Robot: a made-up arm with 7 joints.
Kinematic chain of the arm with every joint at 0, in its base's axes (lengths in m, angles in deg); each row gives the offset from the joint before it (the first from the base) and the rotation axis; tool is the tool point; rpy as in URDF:
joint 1: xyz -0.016 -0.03 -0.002 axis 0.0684 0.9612 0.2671
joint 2: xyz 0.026 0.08 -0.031 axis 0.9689 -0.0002 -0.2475
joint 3: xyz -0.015 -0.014 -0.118 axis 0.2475 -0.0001 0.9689
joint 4: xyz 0.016 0.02 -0.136 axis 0.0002 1 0
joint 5: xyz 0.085 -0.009 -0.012 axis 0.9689 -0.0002 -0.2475
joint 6: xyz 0.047 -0.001 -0.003 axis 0.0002 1 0
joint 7: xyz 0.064 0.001 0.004 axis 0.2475 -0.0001 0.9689
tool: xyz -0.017 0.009 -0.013 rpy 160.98 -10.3 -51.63
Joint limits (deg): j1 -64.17..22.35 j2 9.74..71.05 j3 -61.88..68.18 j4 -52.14..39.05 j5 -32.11..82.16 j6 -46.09..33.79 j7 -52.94..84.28
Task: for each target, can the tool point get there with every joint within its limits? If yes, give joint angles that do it. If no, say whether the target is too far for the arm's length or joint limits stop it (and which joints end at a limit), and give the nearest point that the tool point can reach.
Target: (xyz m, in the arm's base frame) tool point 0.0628 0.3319 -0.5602
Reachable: no: too far | nearest point 0.0432 0.2519 -0.4098 | short by 0.171 m
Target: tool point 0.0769 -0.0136 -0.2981
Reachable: yes | joints 13.37 17.42 -36.49 -21.57 35.73 4.60 30.14
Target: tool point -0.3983 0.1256 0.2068
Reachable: no: joint limits stop it (at a limit: joint 1, joint 2, joint 3, joint 5, joint 7) | nearest point 0.0220 0.1765 0.1215 | short by 0.432 m
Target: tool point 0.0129 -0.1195 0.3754
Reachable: no: joint limits stop it (at a limit: joint 1, joint 2, joint 7) | nearest point 0.1258 0.1078 0.1555 | short by 0.336 m
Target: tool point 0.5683 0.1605 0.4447
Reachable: no: too far | nearest point 0.3363 0.2027 0.1664 | short by 0.365 m
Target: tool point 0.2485 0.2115 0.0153
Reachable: yes | joints -48.08 28.31 46.25 -23.36 10.24 21.04 1.45
